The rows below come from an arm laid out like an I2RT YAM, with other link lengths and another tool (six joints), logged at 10 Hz.
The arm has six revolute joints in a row. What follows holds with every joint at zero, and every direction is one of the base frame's.
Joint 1 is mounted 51 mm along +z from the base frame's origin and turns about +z.
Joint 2 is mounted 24.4 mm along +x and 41.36 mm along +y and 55.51 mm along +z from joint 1 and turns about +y.
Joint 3 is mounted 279.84 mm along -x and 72.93 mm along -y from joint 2 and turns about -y.
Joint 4 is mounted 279.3 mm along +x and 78.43 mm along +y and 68.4 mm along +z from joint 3 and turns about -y.
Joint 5 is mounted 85.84 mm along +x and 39.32 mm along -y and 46.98 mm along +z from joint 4 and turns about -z.
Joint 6 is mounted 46.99 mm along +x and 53.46 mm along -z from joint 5 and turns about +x.
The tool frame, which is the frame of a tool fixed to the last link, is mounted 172 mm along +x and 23 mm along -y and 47 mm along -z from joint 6; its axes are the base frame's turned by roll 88.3, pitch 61.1 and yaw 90 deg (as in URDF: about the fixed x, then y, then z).
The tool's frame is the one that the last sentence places.
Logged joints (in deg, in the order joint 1, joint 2, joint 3, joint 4, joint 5, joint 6), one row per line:
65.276 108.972 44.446 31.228 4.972 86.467
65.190 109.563 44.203 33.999 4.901 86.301
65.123 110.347 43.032 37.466 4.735 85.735
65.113 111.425 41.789 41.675 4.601 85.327
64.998 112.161 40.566 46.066 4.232 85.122
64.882 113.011 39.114 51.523 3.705 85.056
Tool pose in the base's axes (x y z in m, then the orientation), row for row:
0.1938 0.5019 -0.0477 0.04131 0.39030 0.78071 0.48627
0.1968 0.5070 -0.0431 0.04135 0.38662 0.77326 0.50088
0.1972 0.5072 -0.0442 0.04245 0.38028 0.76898 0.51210
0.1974 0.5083 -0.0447 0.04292 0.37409 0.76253 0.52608
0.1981 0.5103 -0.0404 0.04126 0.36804 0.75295 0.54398
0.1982 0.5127 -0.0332 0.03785 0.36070 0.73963 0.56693
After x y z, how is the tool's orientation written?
As a quaternion, w x y z.
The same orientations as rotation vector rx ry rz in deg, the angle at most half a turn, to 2 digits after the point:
68.46 136.95 85.30
67.82 135.64 87.86
66.66 134.80 89.77
65.56 133.63 92.19
64.56 132.08 95.42
63.41 130.02 99.66

